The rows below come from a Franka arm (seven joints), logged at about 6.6 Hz.
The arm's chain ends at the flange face. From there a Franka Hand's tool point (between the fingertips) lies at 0.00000 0.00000 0.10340 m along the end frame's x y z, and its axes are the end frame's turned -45 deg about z.
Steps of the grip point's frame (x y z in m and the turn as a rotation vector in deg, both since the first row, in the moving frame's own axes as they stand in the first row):
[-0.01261 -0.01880 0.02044 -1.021 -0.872 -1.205]
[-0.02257 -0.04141 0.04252 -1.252 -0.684 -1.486]
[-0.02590 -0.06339 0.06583 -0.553 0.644 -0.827]
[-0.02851 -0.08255 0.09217 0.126 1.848 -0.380]
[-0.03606 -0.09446 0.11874 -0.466 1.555 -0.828]
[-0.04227 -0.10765 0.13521 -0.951 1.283 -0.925]
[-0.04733 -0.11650 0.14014 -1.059 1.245 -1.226]
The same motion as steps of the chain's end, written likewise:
[-0.02243 -0.00679 0.02047 -1.339 0.105 -1.205]
[-0.04600 -0.01578 0.04255 -1.369 0.402 -1.486]
[-0.06466 -0.02638 0.06584 0.064 0.846 -0.827]
[-0.08072 -0.03569 0.09222 1.396 1.218 -0.380]
[-0.09486 -0.03989 0.11878 0.770 1.429 -0.828]
[-0.10886 -0.04578 0.13525 0.235 1.580 -0.925]
[-0.11878 -0.04864 0.14018 0.132 1.629 -1.226]

